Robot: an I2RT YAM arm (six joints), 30 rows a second.
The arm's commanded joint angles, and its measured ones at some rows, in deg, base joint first. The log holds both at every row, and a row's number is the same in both.
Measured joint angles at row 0:
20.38, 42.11, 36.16, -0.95, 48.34, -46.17
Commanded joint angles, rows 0 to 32:
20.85, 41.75, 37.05, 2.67, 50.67, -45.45
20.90, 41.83, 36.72, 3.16, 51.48, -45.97
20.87, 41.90, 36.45, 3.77, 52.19, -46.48
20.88, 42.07, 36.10, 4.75, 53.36, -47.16
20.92, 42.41, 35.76, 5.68, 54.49, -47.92
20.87, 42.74, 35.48, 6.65, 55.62, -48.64
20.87, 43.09, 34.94, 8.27, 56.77, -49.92
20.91, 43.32, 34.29, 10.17, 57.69, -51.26
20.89, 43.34, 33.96, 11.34, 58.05, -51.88
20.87, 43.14, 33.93, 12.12, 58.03, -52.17
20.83, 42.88, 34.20, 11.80, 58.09, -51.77
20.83, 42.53, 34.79, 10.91, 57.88, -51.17
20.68, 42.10, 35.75, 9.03, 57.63, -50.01
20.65, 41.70, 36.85, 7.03, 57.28, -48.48
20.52, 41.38, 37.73, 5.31, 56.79, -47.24
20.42, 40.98, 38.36, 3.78, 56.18, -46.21
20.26, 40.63, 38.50, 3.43, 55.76, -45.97
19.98, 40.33, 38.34, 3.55, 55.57, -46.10
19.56, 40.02, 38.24, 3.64, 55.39, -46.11
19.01, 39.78, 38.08, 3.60, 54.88, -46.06
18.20, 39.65, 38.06, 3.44, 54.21, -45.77
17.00, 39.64, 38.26, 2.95, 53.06, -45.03
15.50, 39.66, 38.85, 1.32, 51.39, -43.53
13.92, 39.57, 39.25, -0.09, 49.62, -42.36
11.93, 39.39, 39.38, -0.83, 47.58, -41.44
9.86, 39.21, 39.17, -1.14, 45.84, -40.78
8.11, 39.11, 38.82, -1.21, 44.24, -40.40
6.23, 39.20, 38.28, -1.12, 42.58, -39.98
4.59, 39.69, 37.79, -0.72, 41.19, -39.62
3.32, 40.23, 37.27, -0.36, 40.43, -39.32
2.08, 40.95, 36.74, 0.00, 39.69, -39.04
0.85, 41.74, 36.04, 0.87, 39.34, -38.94
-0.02, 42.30, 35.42, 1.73, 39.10, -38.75
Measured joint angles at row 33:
2.11, 40.95, 36.97, -1.13, 43.09, -41.41
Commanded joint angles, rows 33 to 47:
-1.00, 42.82, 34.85, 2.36, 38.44, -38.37
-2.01, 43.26, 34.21, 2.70, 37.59, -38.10
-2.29, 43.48, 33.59, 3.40, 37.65, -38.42
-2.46, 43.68, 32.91, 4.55, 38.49, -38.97
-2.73, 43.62, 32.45, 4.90, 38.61, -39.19
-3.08, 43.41, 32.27, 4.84, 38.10, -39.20
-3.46, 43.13, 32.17, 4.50, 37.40, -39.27
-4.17, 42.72, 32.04, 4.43, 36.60, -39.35
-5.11, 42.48, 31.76, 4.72, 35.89, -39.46
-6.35, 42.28, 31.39, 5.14, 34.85, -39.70
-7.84, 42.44, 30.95, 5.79, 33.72, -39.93
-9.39, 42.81, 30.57, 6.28, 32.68, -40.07
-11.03, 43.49, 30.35, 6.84, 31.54, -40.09
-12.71, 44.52, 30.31, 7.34, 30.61, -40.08
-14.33, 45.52, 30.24, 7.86, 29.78, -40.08
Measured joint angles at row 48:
-11.20, 43.88, 30.98, 2.83, 33.58, -40.25
